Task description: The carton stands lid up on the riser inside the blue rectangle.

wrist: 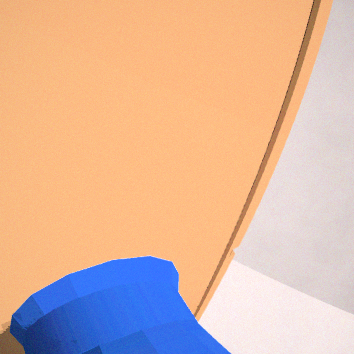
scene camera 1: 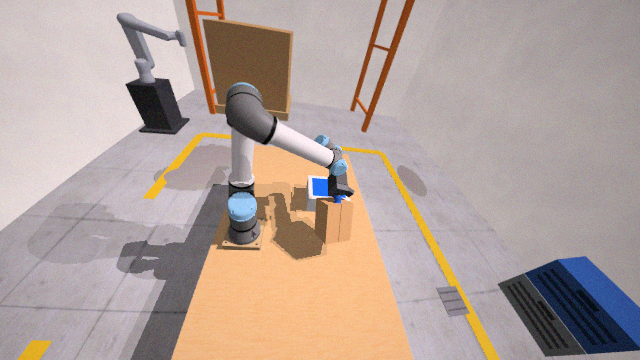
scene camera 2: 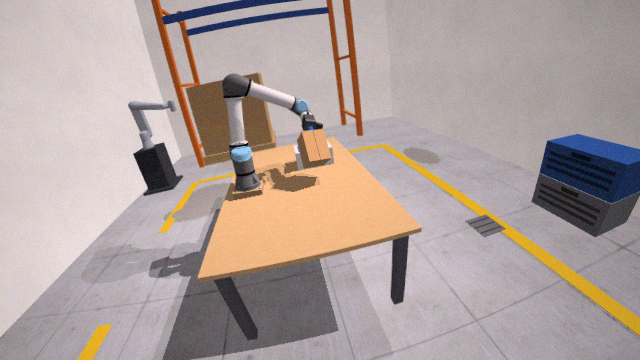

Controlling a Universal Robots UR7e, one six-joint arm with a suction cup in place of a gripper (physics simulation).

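Where they show: hand, tool point: [wrist: 168,286] [scene camera 1: 338,203] [scene camera 2: 311,131]; arm's base, link origin: [scene camera 1: 244,231] [scene camera 2: 248,185].
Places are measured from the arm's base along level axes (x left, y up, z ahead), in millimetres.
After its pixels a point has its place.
The brown carton [scene camera 1: 333,220] @[x -68, y 205, z 404 mm] [scene camera 2: 314,148] @[x -88, y 171, z 420 mm] hangs tilted from my suction cup [scene camera 1: 338,199] [scene camera 2: 310,128], which presses on its top face. It is lifted off the wooden table [scene camera 1: 291,304] @[x -325, y -37, z 236 mm] [scene camera 2: 304,223] @[x -465, y -38, z 268 mm], right in front of the white riser [scene camera 1: 310,201] @[x 158, y 57, z 339 mm] [scene camera 2: 331,146] @[x 163, y 83, z 573 mm]. The blue rectangle [scene camera 1: 318,186] @[x 258, y 83, z 393 mm] on top of the riser is bare. In the wrist view the carton's face [wrist: 140,123] fills most of the picture, with the blue cup [wrist: 116,305] against it at the bottom. The gripper is shut on the carton.
The arm's base [scene camera 1: 241,223] @[x -55, y 157, z 16 mm] [scene camera 2: 245,176] @[x -55, y 82, z 10 mm] is bolted to the table left of the riser. An orange rack [scene camera 1: 380,62] [scene camera 2: 348,67] and a brown board [scene camera 1: 248,62] stand behind. A second arm on a black pedestal [scene camera 1: 154,105] stands far left. A blue and grey cabinet [scene camera 1: 577,304] [scene camera 2: 586,178] stands at the right.
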